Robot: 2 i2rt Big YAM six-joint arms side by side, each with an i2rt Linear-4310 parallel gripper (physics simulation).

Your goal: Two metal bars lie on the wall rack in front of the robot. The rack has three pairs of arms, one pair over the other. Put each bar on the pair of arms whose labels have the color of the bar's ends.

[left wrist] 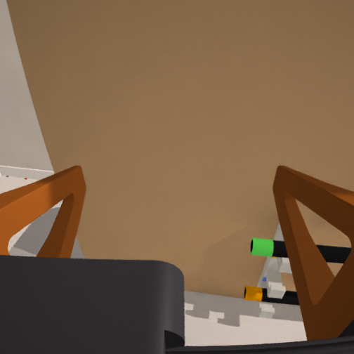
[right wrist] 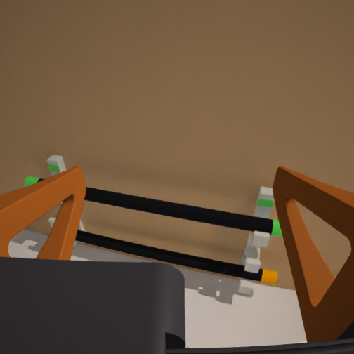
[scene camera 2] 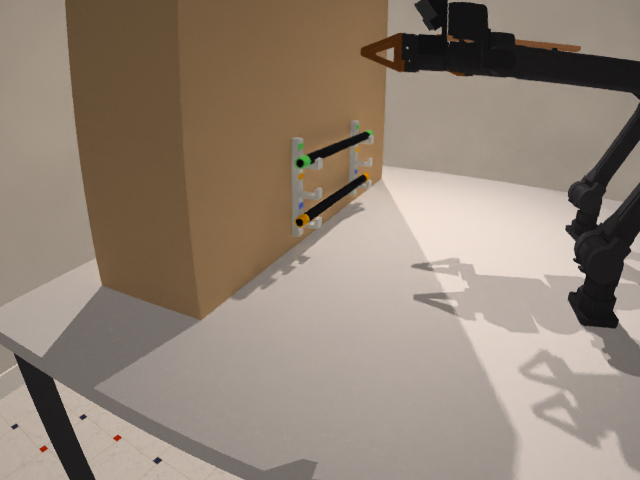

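The bar with green ends lies on the top pair of arms of the grey wall rack, whose labels are green. The bar with orange ends lies on the bottom pair, labelled blue. The middle pair, labelled orange, holds no bar. My left gripper is open and empty, above and to the left of the rack. My right gripper is open and empty, above the bars and apart from them. In the scene view it is largely hidden by the left arm.
The rack is fixed to a large brown block that stands on the grey table. The block's face rises behind the bars. The lowest arms sit a little above the table top. Shadows of the arms fall across the table.
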